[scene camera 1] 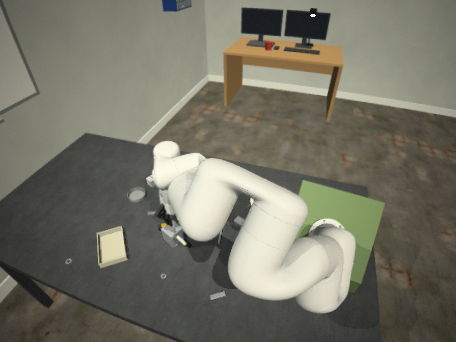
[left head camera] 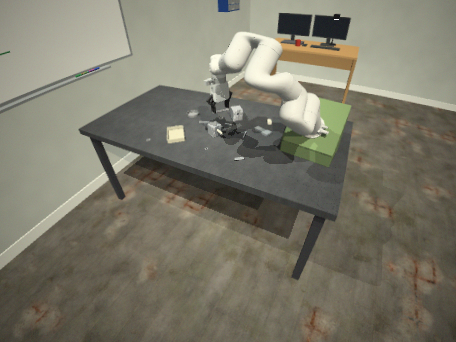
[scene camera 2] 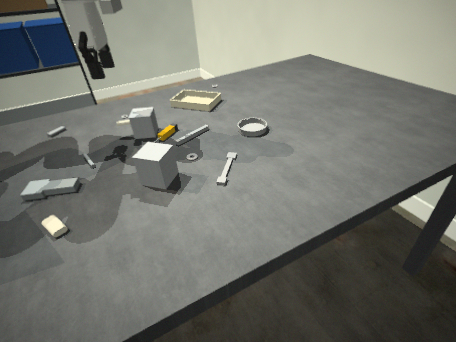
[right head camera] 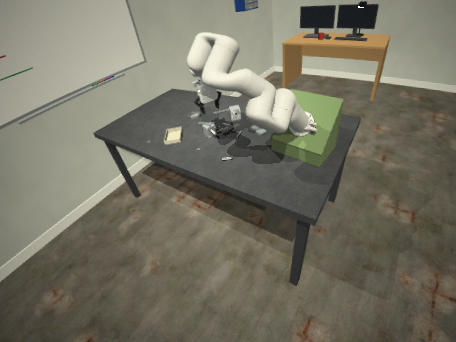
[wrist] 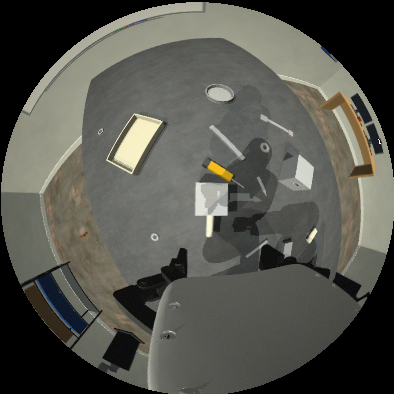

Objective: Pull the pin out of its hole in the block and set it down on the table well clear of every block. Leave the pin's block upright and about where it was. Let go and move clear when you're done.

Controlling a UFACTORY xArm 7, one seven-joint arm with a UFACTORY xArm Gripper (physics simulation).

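Places are measured from the arm's base along level axes (x up, y right, z ahead), in centimetres.
Pixels of known places: gripper, fingertip midpoint: (left head camera: 220, 109) (scene camera 2: 104, 73) (right head camera: 210, 110) (wrist: 225, 259); arm's base, link origin: (right head camera: 301, 124).
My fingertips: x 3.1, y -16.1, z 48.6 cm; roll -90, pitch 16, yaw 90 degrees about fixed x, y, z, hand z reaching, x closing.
For each thing: its top centre in the pictures, then the offset to it from my fingertips.
- cream pin, top centre: (wrist: 209, 220) (scene camera 2: 128, 119) (scene camera 1: 179, 237) (left head camera: 218, 129) dx -13.9, dy +0.2, dz +2.3 cm
- light grey block, top centre: (wrist: 211, 198) (scene camera 2: 141, 112) (scene camera 1: 171, 228) (left head camera: 214, 124) (right head camera: 208, 125) dx -12.1, dy +1.4, dz +6.4 cm
- second grey block, top centre: (scene camera 2: 152, 151) (wrist: 304, 171) (right head camera: 234, 107) (left head camera: 236, 108) dx -11.1, dy +26.3, dz +6.7 cm
- orange-handled tool, top centre: (wrist: 224, 173) (scene camera 2: 163, 132) dx -17.3, dy +6.5, dz +11.0 cm
- grey bar, top centre: (wrist: 226, 141) (scene camera 2: 192, 132) dx -17.9, dy +9.8, dz +19.0 cm
- cream tray, top centre: (wrist: 131, 139) (scene camera 2: 195, 96) (scene camera 1: 110, 244) (left head camera: 175, 132) (right head camera: 172, 133) dx -16.5, dy -13.7, dz +26.4 cm
- round dish, top centre: (scene camera 2: 252, 124) (wrist: 219, 91) (scene camera 1: 136, 193) (left head camera: 192, 112) dx -17.3, dy +13.8, dz +36.7 cm
- double-ended piece, top centre: (scene camera 2: 227, 165) (wrist: 277, 124) dx -18.3, dy +29.3, dz +22.9 cm
- stepped grey piece, top centre: (scene camera 2: 50, 184) (wrist: 285, 258) (scene camera 1: 246, 224) (right head camera: 257, 129) (left head camera: 262, 130) dx -17.4, dy +20.0, dz -17.5 cm
- cream cylinder, top centre: (scene camera 2: 52, 223) (wrist: 312, 235) dx -17.7, dy +33.6, dz -15.4 cm
A cream pin (left head camera: 220, 132) (scene camera 1: 182, 241) (scene camera 2: 122, 122) (wrist: 209, 226) sticks out sideways from a light grey block (left head camera: 214, 129) (scene camera 1: 171, 235) (scene camera 2: 143, 123) (wrist: 211, 199), which stands upright. A second grey block (left head camera: 236, 113) (scene camera 2: 156, 165) (wrist: 302, 172) stands apart from it, with a small hole showing in the wrist view. My gripper (left head camera: 220, 107) (right head camera: 209, 107) (scene camera 2: 102, 70) (wrist: 225, 259) is open and empty, pointing down above the table. In the wrist view the pin lies ahead of the space between the fingers. The arm hides part of the table in scene camera 1.
An orange-handled tool (scene camera 2: 168, 132) (wrist: 220, 170) lies close to the pin's block, with a grey bar (scene camera 2: 192, 135) (wrist: 226, 142) beyond. A cream tray (scene camera 2: 192, 106), a round dish (scene camera 2: 252, 133), a double-ended piece (scene camera 2: 227, 169), a stepped grey piece (scene camera 2: 51, 188) and a cream cylinder (scene camera 2: 54, 226) are around.
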